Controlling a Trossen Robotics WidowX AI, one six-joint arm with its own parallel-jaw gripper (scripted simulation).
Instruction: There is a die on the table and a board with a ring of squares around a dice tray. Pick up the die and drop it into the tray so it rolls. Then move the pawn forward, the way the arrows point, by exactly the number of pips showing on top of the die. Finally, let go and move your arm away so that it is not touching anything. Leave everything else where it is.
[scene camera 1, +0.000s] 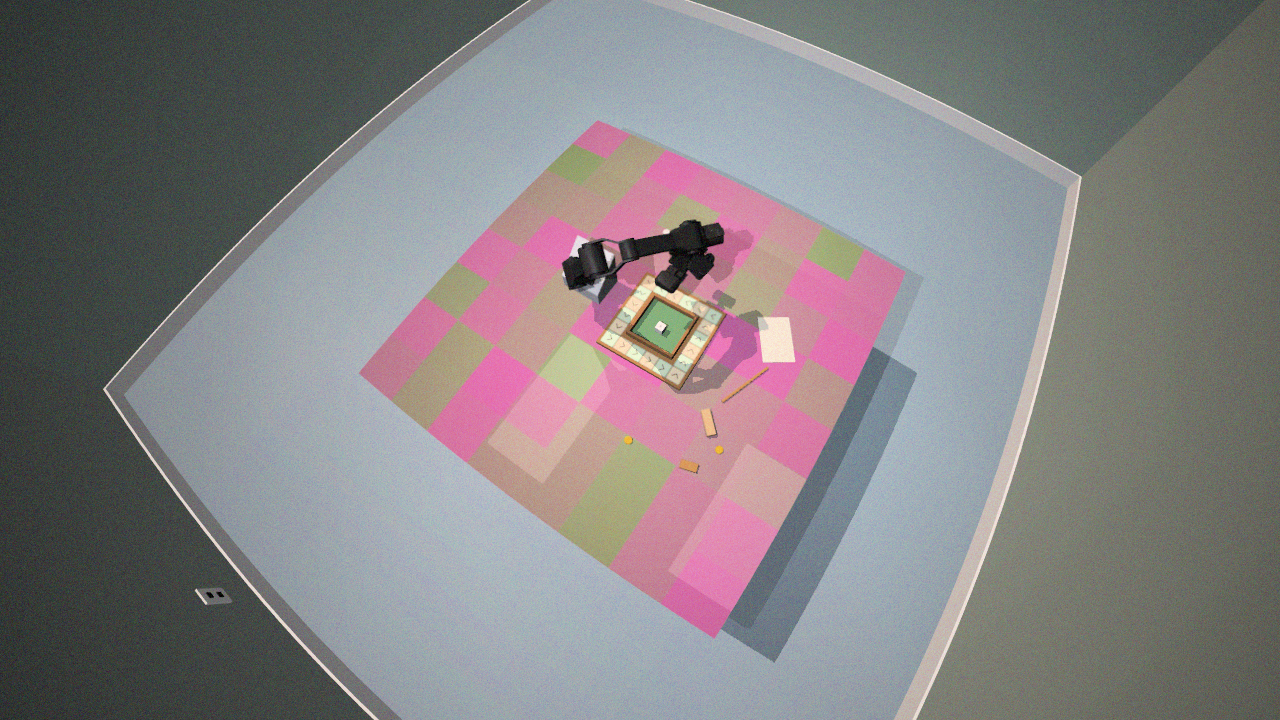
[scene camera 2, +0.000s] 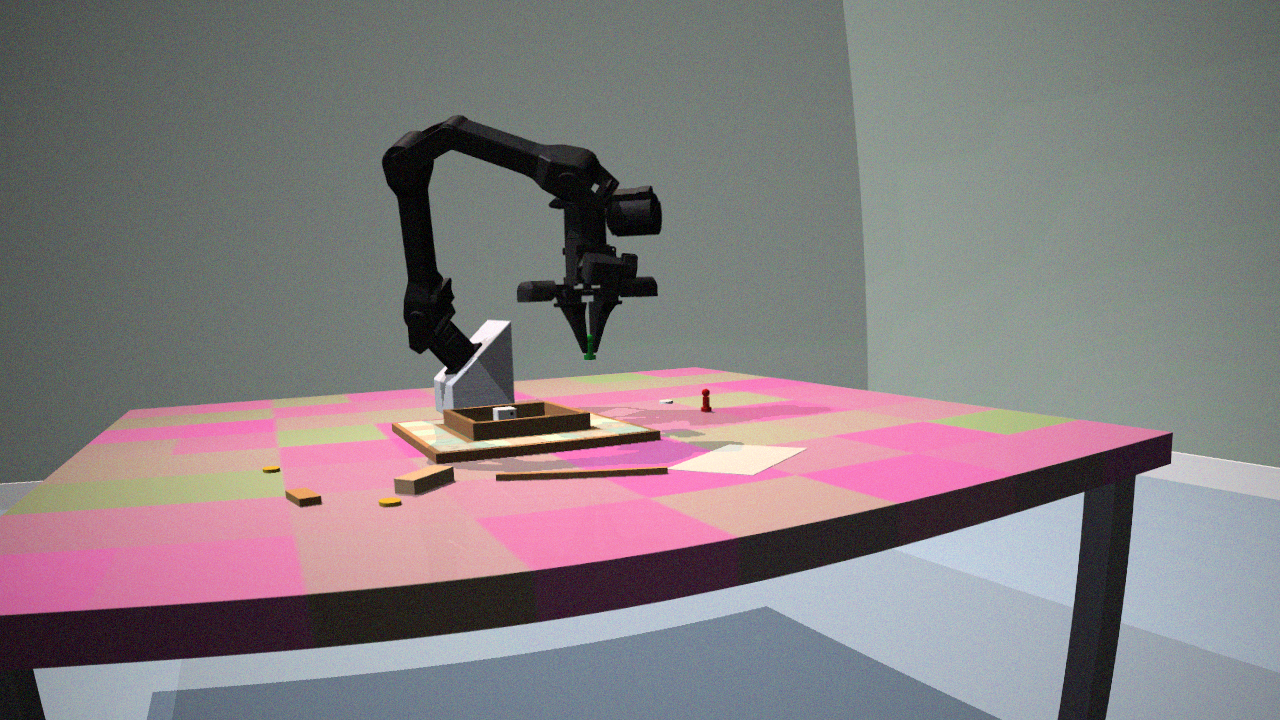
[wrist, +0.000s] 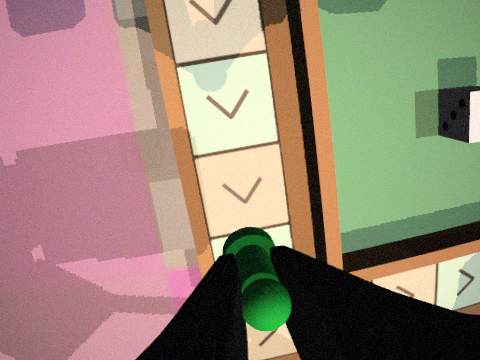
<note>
My gripper (scene camera 2: 589, 352) holds a green pawn (wrist: 265, 303). Also in view: a white sheet (scene camera 2: 732, 459), a thin wooden stick (scene camera 2: 644, 471), a green dice tray (scene camera 1: 677, 323) and an arrow square (wrist: 222, 66).
The white sheet is seen too in scene camera 1 (scene camera 1: 775, 334). My gripper shows as well in scene camera 1 (scene camera 1: 679, 279) and in the wrist view (wrist: 253, 265). The green dice tray shows as well in the wrist view (wrist: 396, 178). The wrist view misses the white sheet: it is out of frame. The wrist view does not show the thin wooden stick: it is out of frame.
</note>
